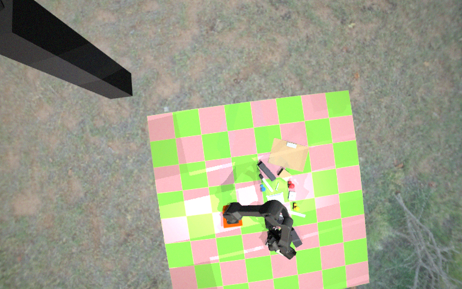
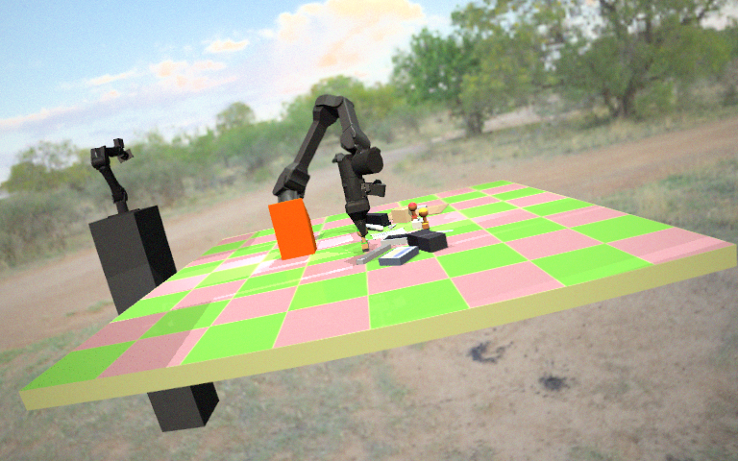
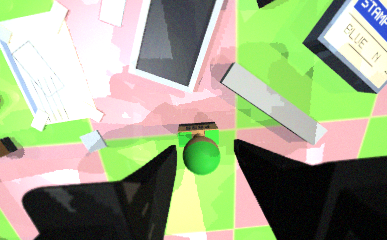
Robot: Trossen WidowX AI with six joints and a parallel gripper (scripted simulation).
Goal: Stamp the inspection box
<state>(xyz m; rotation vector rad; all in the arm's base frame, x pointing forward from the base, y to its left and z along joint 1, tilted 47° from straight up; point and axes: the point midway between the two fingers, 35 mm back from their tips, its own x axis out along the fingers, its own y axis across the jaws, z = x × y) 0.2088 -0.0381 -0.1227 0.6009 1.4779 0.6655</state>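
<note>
Now: the ink pad 90 mm ahead of my gripper tip, 20 mm to the left of it and 40 mm below it. From my gripper tip the other things lie so: labelled stamp-pad box: 80 mm ahead, 160 mm to the right, 40 mm below; then inspection card: 70 mm ahead, 150 mm to the left, 50 mm below; then black block: 160 mm ahead, 100 mm to the right, 30 mm below.
</note>
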